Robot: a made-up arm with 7 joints.
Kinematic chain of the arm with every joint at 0, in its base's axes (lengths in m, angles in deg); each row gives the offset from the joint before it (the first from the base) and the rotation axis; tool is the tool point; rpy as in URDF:
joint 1: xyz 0 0 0.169 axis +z
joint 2: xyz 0 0 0 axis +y
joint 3: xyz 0 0 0.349 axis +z
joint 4: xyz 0.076 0 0 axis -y
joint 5: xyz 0.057 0 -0.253 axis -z
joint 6: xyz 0 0 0 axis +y
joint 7: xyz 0.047 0 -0.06 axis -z
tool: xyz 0 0 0 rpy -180 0 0
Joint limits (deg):
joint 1: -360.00..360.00
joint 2: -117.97..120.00
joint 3: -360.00..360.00
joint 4: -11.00..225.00
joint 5: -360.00..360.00
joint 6: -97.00..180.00
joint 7: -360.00..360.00
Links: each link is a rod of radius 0.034 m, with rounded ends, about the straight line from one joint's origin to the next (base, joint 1, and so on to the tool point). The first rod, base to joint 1, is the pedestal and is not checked.
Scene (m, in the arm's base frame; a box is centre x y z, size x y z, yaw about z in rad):
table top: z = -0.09
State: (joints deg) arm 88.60 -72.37 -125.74 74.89 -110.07 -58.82 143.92
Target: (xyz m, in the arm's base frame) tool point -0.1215 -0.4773 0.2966
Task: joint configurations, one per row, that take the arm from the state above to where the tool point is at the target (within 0.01 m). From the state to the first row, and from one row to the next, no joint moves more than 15 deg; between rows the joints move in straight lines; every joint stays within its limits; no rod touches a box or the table.
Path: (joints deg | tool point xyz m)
1: 76.91 -67.12 -127.44 79.51 -109.13 -60.68 143.92 | 0.2066 -0.4216 0.1732
2: 65.22 -61.87 -129.13 84.14 -108.18 -62.55 143.92 | 0.1031 -0.4707 0.2100
3: 53.53 -56.61 -130.83 88.76 -107.24 -64.41 143.92 | -0.0094 -0.4897 0.2514
4: 41.83 -51.36 -132.52 93.39 -106.30 -66.27 143.92 | -0.1215 -0.4773 0.2966

